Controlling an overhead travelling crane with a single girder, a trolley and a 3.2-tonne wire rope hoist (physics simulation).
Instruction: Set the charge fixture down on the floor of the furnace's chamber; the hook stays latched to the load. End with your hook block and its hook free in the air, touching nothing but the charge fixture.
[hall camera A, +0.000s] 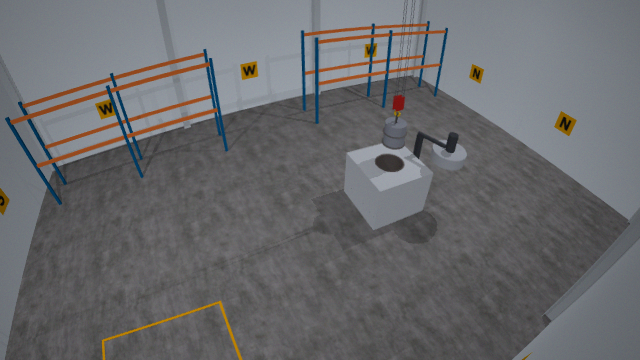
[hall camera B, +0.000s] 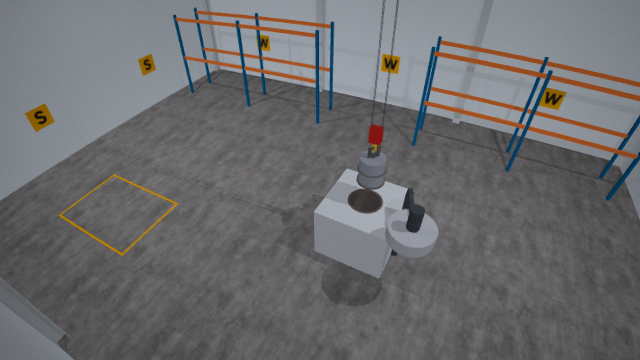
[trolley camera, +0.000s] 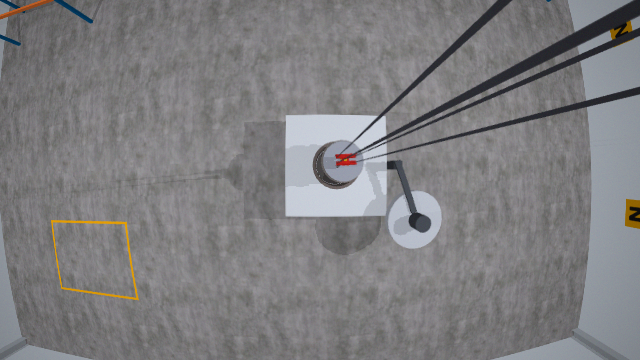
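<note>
The charge fixture (hall camera A: 394, 135) (hall camera B: 371, 171) (trolley camera: 337, 174), a grey ribbed cylinder, hangs upright under my red hook block (hall camera A: 398, 103) (hall camera B: 376, 135). My yellow hook (hall camera A: 397, 114) (hall camera B: 374, 148) (trolley camera: 345, 159) is shut on its top fitting. The furnace (hall camera A: 402, 202) (hall camera B: 347, 245) (trolley camera: 300, 200) is a white box with a round dark chamber opening (hall camera A: 389, 163) (hall camera B: 365, 201) in its top. The fixture hangs above the top. In the trolley view it covers most of the opening; a dark crescent shows at its left and lower edge. The chamber floor is hidden.
The round white lid (hall camera A: 445, 160) (hall camera B: 407, 243) (trolley camera: 431, 207) is swung aside on its dark arm (hall camera A: 432, 138) (trolley camera: 406, 186) beside the furnace. Blue-orange racks (hall camera A: 317, 80) (hall camera B: 317, 75) stand along the W wall. A yellow marked rectangle (hall camera A: 161, 321) (hall camera B: 146, 189) (trolley camera: 89, 221) lies on the floor.
</note>
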